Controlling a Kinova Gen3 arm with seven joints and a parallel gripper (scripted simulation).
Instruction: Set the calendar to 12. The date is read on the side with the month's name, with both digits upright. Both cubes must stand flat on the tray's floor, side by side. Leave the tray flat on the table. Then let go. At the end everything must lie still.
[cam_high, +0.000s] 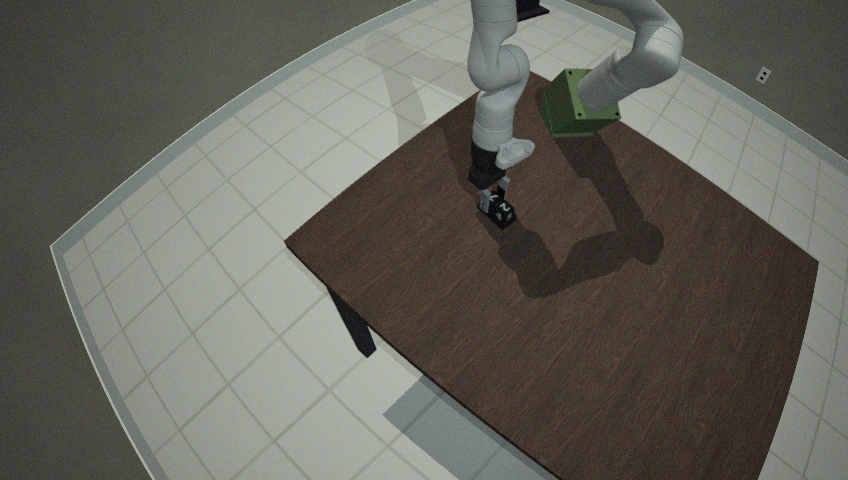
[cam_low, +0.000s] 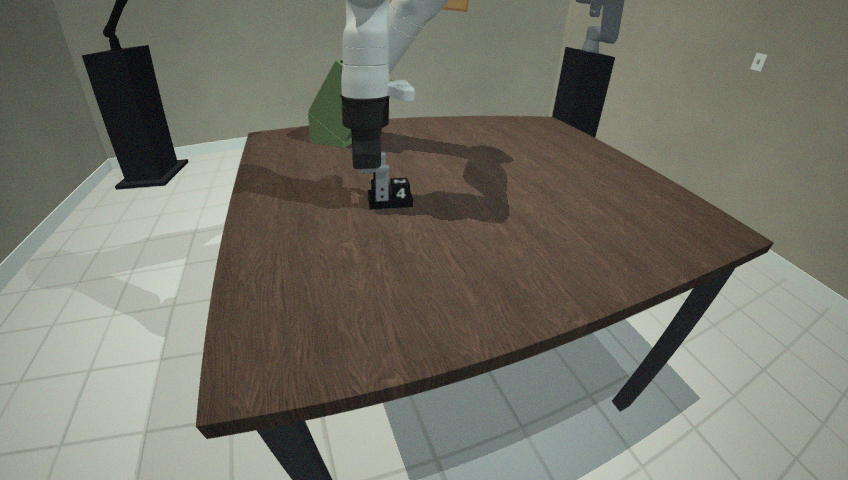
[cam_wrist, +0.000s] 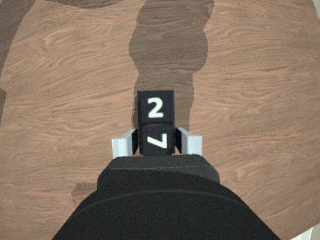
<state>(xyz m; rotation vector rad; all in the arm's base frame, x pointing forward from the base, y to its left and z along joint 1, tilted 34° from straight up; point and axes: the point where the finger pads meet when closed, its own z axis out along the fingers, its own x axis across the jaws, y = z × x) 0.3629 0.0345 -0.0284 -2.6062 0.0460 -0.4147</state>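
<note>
The black tray lies 2 cm to the left of my hand and 3 cm below it.
</note>
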